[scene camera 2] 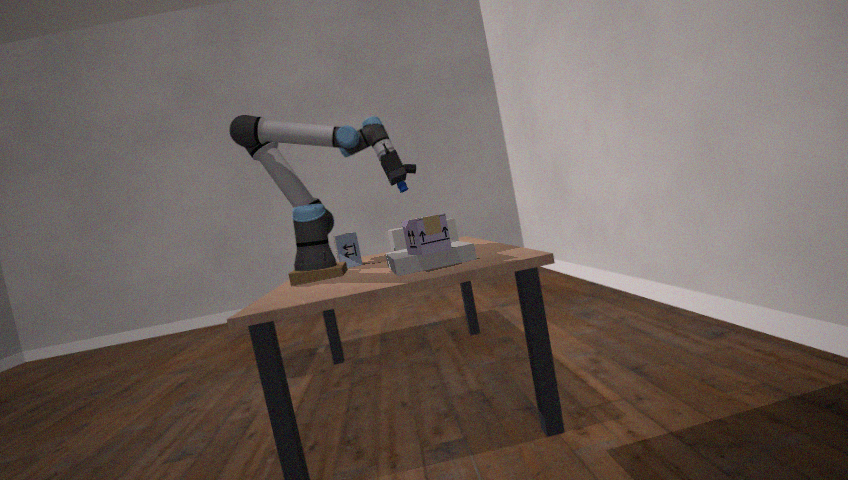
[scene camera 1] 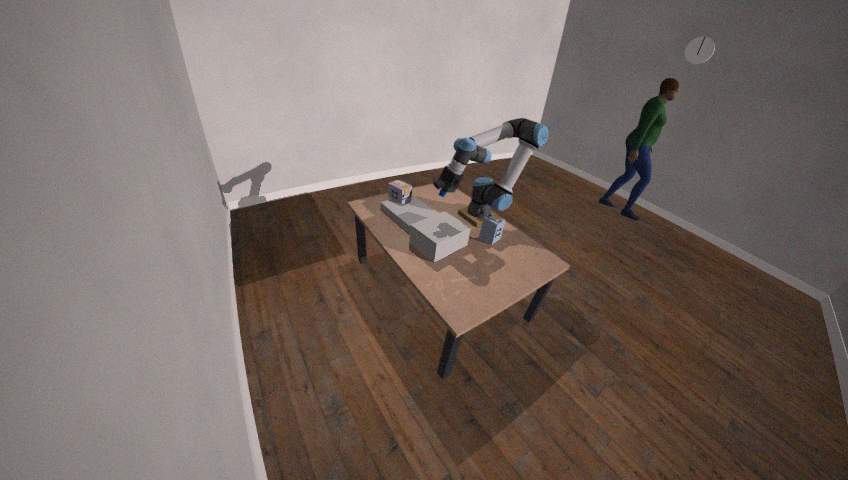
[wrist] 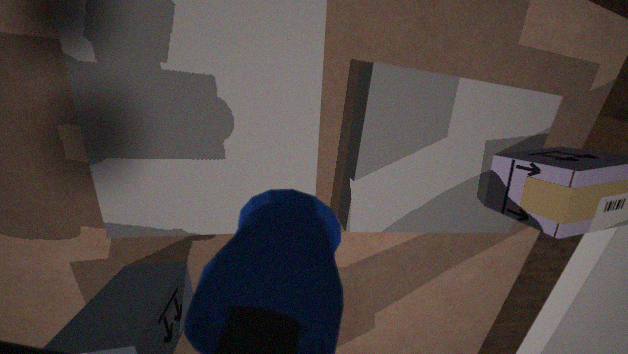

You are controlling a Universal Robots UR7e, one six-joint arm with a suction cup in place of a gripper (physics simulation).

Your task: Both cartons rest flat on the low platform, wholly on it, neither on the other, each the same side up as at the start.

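Frame: origin at the arm's base, x left, y ahead, z down, level; millimetres.
Seen in the pictures: hand, its tool point: (scene camera 2: 404, 190) (scene camera 1: 441, 195) (wrist: 289, 233); arm's base, origin of its link: (scene camera 2: 315, 267) (scene camera 1: 479, 211).
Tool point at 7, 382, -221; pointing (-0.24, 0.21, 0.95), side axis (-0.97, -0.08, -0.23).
Pixels of each thing's middle, then the offset from my tool point to it, as dx, dy, dz. Level surfaces: height alone.
- lilac carton, middle of its body: (wrist: 559, 186) (scene camera 2: 425, 234) (scene camera 1: 399, 191) -406, -38, +162
- low white platform, middle of its body: (wrist: 443, 160) (scene camera 2: 426, 255) (scene camera 1: 410, 211) -268, -19, +237
- light blue carton, middle of its body: (wrist: 136, 323) (scene camera 2: 347, 250) (scene camera 1: 492, 228) +194, -249, +193
- taller white block, middle of its body: (wrist: 223, 108) (scene camera 2: 421, 239) (scene camera 1: 439, 235) +64, +42, +201
- table, height of its surface: dz +261
My suction cup (scene camera 1: 442, 193) (scene camera 2: 402, 187) (wrist: 290, 207) is off and bare, hanging above the table with nothing on it. The lilac carton (scene camera 1: 399, 192) (scene camera 2: 429, 235) (wrist: 562, 192) stands at the end of the low white platform (scene camera 1: 395, 215) (scene camera 2: 467, 252) (wrist: 500, 110), arrows pointing up. Whether it overhangs the edge is hard to tell. The light blue carton (scene camera 1: 492, 229) (scene camera 2: 348, 249) (wrist: 145, 310) is on the table beside the arm's base, off the platform. Its printed arrows point sideways in the scene camera 2 view. The cup is touching neither carton.
A taller white block (scene camera 1: 439, 234) (scene camera 2: 395, 239) (wrist: 270, 125) stands on the table (scene camera 1: 464, 309) (scene camera 2: 333, 297) beside the platform, with a narrow gap in the wrist view. The arm's base plate (scene camera 1: 468, 216) (scene camera 2: 315, 274) is near the blue carton. A person (scene camera 1: 647, 136) is beyond the table.
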